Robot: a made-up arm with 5 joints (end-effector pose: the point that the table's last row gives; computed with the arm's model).
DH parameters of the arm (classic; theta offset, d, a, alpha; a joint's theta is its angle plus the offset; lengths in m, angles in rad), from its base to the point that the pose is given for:
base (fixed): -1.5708 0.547 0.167 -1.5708
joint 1: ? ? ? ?
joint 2: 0 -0.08 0.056 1.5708
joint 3: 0 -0.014 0.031 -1.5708
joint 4: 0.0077 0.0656 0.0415 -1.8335
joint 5: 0 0.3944 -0.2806 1.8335
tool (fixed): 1.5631 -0.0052 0 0
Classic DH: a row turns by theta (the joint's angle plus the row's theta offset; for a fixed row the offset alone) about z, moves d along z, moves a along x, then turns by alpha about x.
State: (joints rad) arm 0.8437 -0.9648 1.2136 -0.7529 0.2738
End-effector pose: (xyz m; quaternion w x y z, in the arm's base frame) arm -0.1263 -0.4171 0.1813 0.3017 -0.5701 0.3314 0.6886
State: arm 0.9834 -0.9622 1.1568 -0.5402 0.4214
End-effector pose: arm -0.1838 -0.4006 0.2027 0.3187 -0.5282 0.4042 0.6753
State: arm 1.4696 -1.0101 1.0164 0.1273 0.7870
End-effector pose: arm -0.2905 -0.3531 0.2823 0.3012 -0.4307 0.5512 0.6480
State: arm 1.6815 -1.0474 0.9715 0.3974 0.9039
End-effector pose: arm -0.3091 -0.3452 0.3136 0.2769 -0.4110 0.5824 0.6444
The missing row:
joint 1: 0 0.078 0.016 -1.5708
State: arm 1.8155 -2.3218 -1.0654 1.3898 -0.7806
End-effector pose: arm -0.1978 -0.0417 0.4108 0.5455 -0.0497 0.0627 0.8343
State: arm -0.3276 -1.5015 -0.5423 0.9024 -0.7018
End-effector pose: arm -0.2710 -0.2108 0.6580 0.1055 -0.2890 0.9477 0.0845
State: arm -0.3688 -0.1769 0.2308 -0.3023 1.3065
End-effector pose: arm -0.3495 -0.4352 0.4724 0.0936 -0.3590 0.6956 -0.6153
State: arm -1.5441 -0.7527 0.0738 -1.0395 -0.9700
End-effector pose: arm 0.0978 0.1455 0.9962 0.6804 0.1987 -0.6725 0.2128
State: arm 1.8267 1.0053 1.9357 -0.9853 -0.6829
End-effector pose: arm -0.2573 -0.0249 0.7698 0.5088 0.3846 -0.2905 0.7133
